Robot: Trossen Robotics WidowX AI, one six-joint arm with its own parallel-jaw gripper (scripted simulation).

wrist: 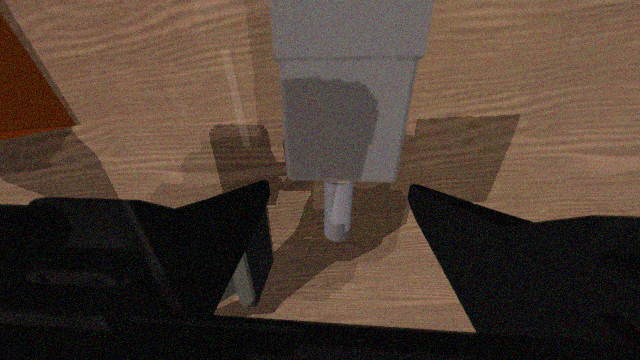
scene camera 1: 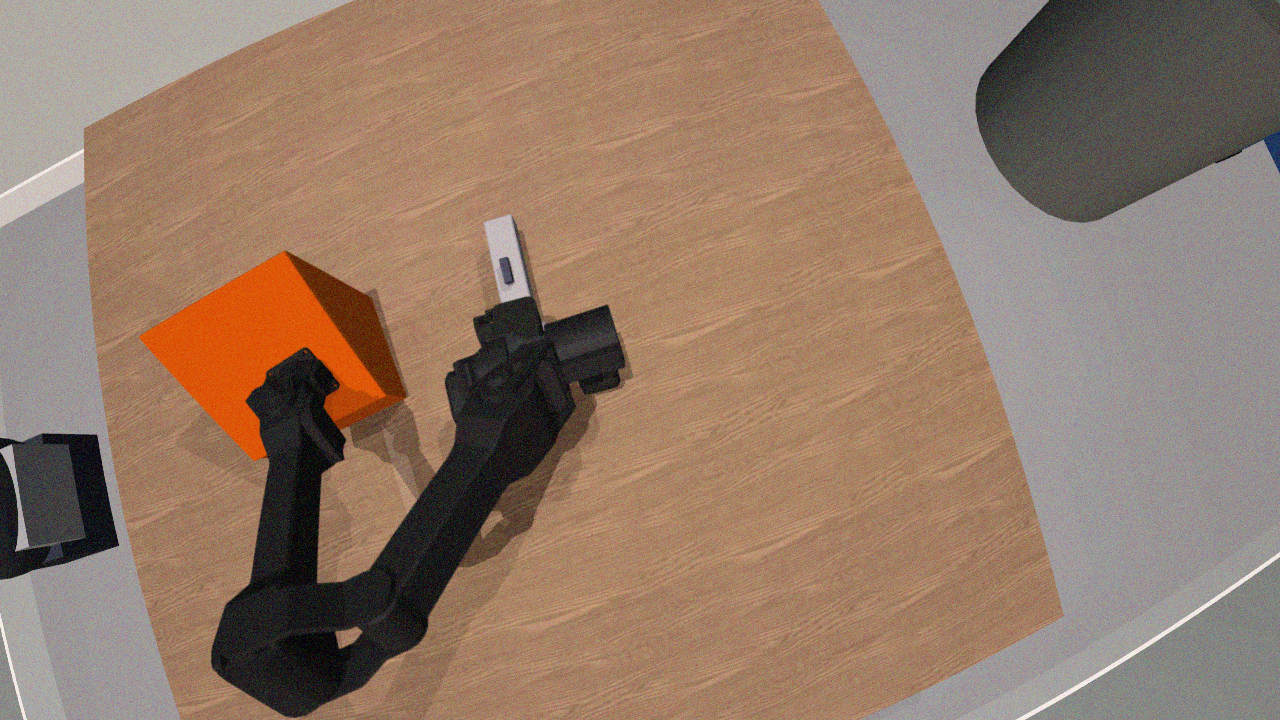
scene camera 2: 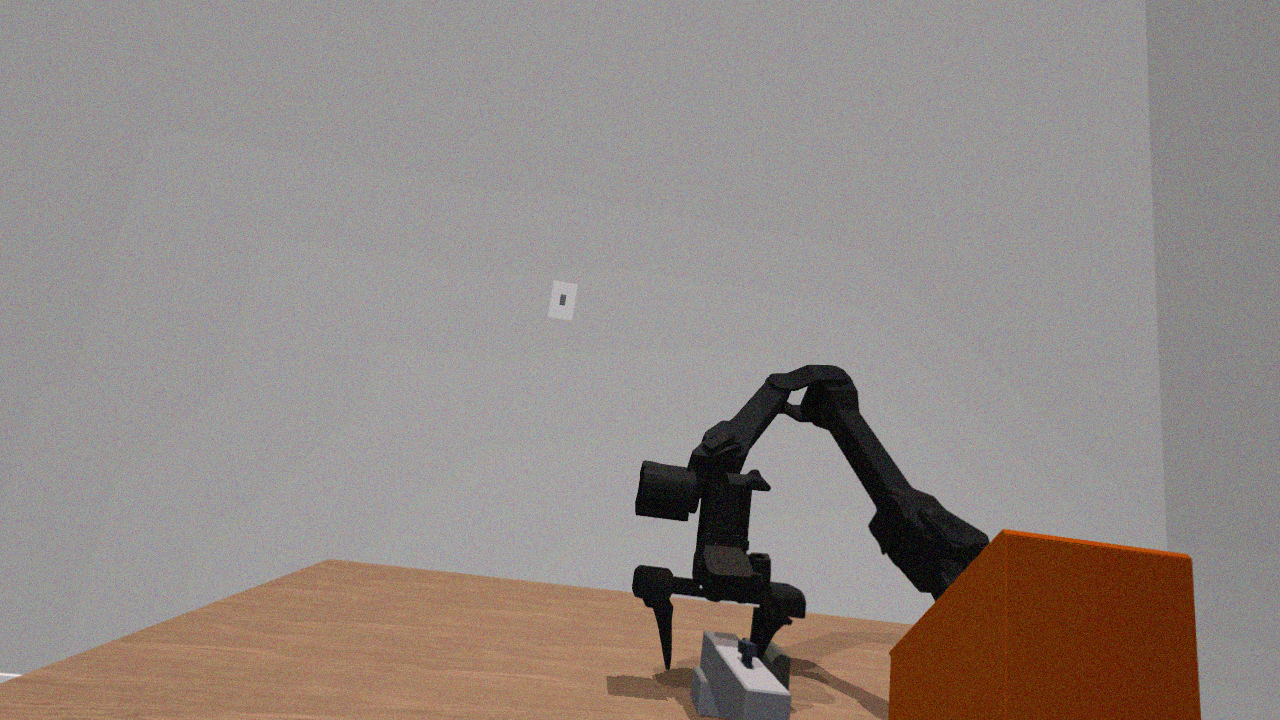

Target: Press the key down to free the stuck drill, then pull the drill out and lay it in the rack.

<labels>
My gripper shows in the wrist view, in scene camera 1 [543, 386] and in scene camera 2. A drill shows in the wrist view [338, 195]; in scene camera 2 it is hidden by a grey block. One and the same spot on my gripper: [scene camera 2: 765, 623] is [wrist: 163, 206].
</labels>
